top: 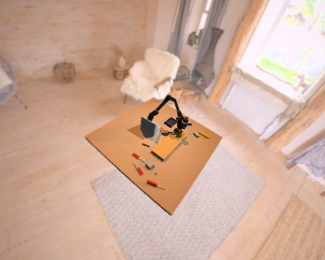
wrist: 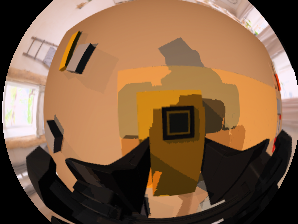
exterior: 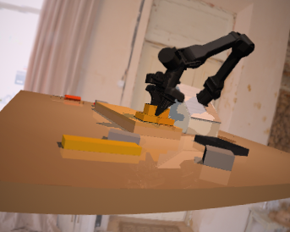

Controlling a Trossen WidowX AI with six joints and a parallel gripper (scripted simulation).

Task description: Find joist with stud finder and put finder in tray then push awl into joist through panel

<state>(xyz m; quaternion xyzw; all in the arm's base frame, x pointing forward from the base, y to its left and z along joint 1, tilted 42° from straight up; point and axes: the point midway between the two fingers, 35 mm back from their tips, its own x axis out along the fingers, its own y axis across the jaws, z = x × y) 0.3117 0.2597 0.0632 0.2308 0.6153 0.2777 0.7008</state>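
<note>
My gripper tip is 20 mm below the stud finder. Round my gripper tip: yellow bar (300 mm to the left, 220 mm ahead, 60 mm below); then awl (430 mm to the right, 120 mm behind, 60 mm below); then black tray (240 mm behind, 110 mm to the left, 50 mm below).
</note>
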